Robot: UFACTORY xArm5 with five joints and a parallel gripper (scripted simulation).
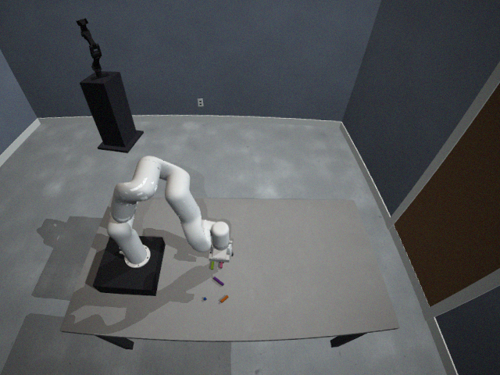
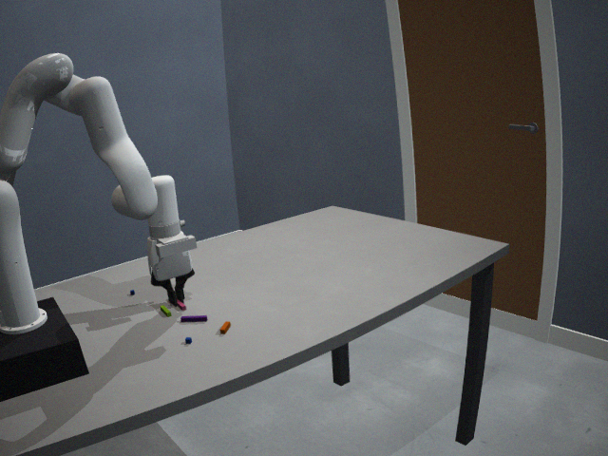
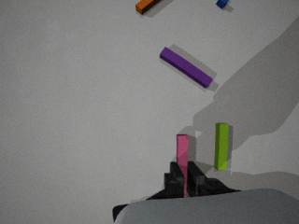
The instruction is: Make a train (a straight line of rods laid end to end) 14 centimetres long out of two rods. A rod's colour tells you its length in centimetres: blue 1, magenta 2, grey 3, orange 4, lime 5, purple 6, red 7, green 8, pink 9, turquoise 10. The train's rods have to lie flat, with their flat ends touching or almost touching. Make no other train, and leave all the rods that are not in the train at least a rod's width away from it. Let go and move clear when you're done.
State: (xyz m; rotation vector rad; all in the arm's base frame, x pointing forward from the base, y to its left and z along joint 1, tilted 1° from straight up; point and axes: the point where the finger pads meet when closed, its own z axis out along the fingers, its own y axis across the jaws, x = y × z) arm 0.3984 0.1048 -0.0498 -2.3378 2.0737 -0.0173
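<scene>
Right now the lime rod is 4 cm behind my hand, 4 cm to the right of it and 2 cm below it. From my hand the other things lie so: orange rod 5 cm ahead, 20 cm to the right, 2 cm below; purple rod 1 cm ahead, 12 cm to the right, 2 cm below; pink rod 2 cm below.
</scene>
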